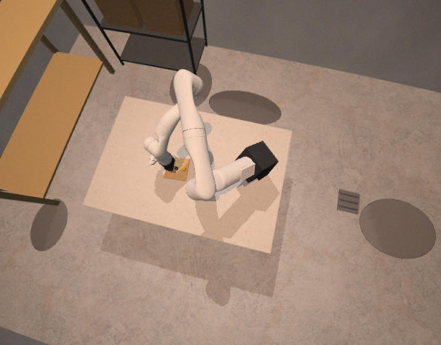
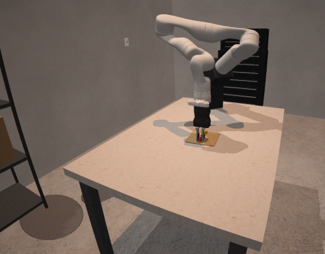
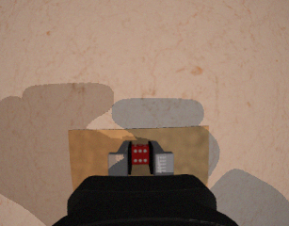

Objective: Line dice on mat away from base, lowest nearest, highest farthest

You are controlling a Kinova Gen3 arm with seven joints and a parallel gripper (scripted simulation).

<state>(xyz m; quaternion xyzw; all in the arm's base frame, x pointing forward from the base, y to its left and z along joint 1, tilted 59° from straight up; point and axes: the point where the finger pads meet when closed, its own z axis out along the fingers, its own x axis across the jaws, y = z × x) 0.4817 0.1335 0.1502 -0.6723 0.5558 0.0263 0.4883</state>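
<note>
The red die lies 1 cm below my hand. Round my hand: tan mat: 4 cm behind, 3 cm below, 2 cm to the right; black die: 4 cm behind, 2 cm to the right, 2 cm below; yellow die: 9 cm behind, 4 cm to the right, 2 cm below.
</note>
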